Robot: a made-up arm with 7 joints.
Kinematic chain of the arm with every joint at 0, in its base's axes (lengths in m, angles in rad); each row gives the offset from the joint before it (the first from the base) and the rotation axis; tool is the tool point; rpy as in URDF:
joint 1: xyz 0 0 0.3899 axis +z
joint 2: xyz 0 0 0 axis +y
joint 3: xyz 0 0 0.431 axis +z
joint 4: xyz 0.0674 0 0 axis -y
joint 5: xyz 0.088 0 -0.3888 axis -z
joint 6: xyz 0 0 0 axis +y
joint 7: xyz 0.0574 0 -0.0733 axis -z
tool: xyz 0 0 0 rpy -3.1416 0 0
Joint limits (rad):
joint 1: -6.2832..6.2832
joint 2: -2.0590..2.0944
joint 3: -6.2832..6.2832
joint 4: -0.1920..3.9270
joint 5: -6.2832..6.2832
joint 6: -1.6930..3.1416
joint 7: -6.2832..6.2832
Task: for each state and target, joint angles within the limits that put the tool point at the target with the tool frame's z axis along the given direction. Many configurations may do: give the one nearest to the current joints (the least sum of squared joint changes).
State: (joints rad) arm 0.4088 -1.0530 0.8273 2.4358 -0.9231 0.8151 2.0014
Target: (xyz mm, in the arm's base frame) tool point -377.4 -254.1 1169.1 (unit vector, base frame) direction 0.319 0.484 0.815
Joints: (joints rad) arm 0.9875 -0.8161 0.6011 2.4157 -0.8216 0.8708 2.0014
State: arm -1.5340 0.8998 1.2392 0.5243 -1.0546 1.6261 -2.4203
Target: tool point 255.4 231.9 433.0 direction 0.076 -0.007 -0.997
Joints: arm -0.7643 1.0024 1.7638 0.4650 -1.2105 1.1803 -2.4203
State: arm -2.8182 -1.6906 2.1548 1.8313 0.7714 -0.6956 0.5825
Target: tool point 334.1 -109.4 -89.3 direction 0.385 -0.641 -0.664
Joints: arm -2.6558 -1.7906 2.6911 0.9549 0.5308 -0.8917 0.5825
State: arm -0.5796 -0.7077 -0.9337 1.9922 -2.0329 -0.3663 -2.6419
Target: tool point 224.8 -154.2 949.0 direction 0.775 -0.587 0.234
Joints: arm -0.4330 -0.5616 -0.1716 1.2278 -2.1463 0.0549 -2.6419
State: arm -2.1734 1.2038 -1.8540 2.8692 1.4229 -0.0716 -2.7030
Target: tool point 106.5 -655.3 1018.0 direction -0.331 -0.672 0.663
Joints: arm -1.1923 1.0342 -2.3843 2.5415 1.2260 0.2020 -2.7030
